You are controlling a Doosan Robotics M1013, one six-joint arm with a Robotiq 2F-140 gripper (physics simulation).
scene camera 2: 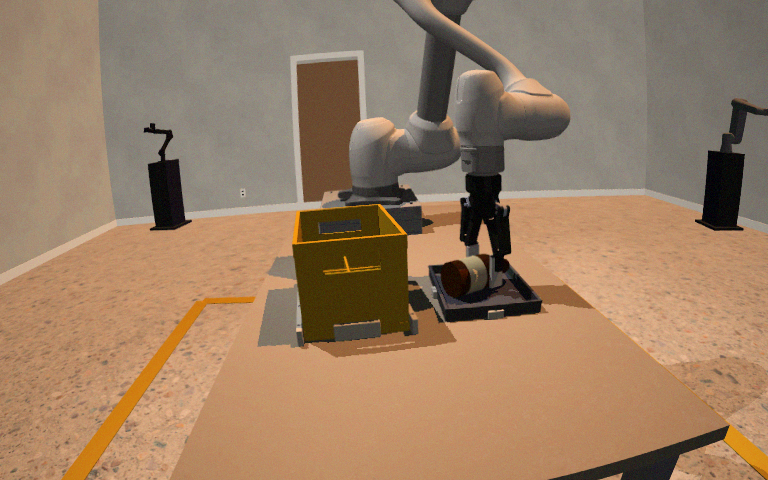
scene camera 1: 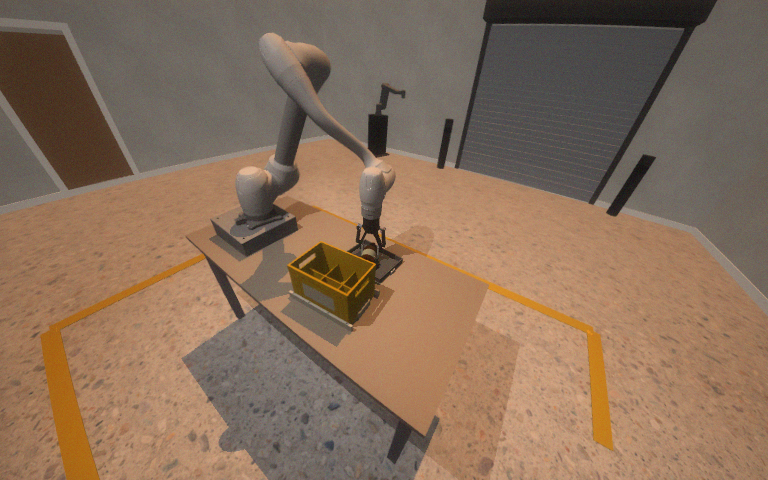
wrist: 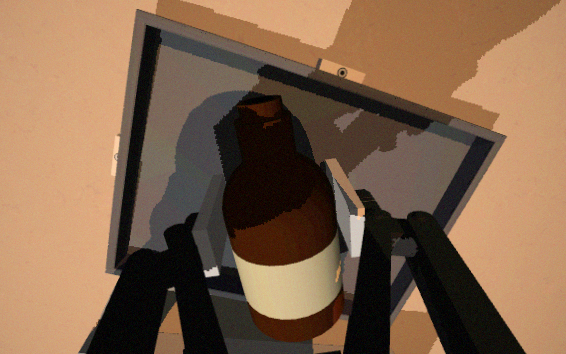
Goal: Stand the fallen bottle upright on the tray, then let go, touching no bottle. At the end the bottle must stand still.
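Where they show: gripper, fingertip midpoint: [scene camera 2: 483, 280] [wrist: 277, 185]; arm's base at its link origin: [scene camera 2: 376, 198] [scene camera 1: 260, 217].
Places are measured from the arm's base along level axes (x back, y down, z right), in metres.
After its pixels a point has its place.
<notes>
The brown bottle [scene camera 1: 369, 253] @(x -0.611, y 0.019, z -0.276 m) [scene camera 2: 474, 273] @(x -0.631, y 0.040, z -0.293 m) [wrist: 287, 280] @(x -0.590, y 0.018, z -0.289 m) with a cream label lies on its side over the dark tray [scene camera 1: 387, 261] @(x -0.649, y 0.092, z -0.364 m) [scene camera 2: 464, 312] @(x -0.724, y 0.082, z -0.271 m) [wrist: 125, 150] @(x -0.469, y 0.072, z -0.300 m). In scene camera 2 its base faces the front left, toward the crate, and its neck points to the back right, partly hidden by a finger. In the wrist view its base reaches over the tray's near rim. My gripper [scene camera 1: 369, 246] @(x -0.571, y 0.079, z -0.318 m) [scene camera 2: 484, 263] [wrist: 277, 185] @(x -0.571, y 0.079, z -0.318 m) points down and is shut on the bottle, with one pad on each side of its body, between shoulder and label. Whether the bottle touches the tray floor is unclear.
A yellow crate [scene camera 1: 339, 302] @(x -0.786, y -0.021, z 0.014 m) [scene camera 2: 351, 283] @(x -0.793, y -0.002, z -0.082 m) with inner dividers stands close beside the tray, between low light holders on the table [scene camera 1: 441, 316] @(x -1.024, y 0.097, z -0.299 m) [scene camera 2: 396, 407] @(x -0.995, y 0.097, z -0.176 m). It rises higher than the tray walls. The arm's base block [scene camera 1: 254, 229] @(x -0.098, y 0.005, z 0.069 m) stands at the table's far end.
</notes>
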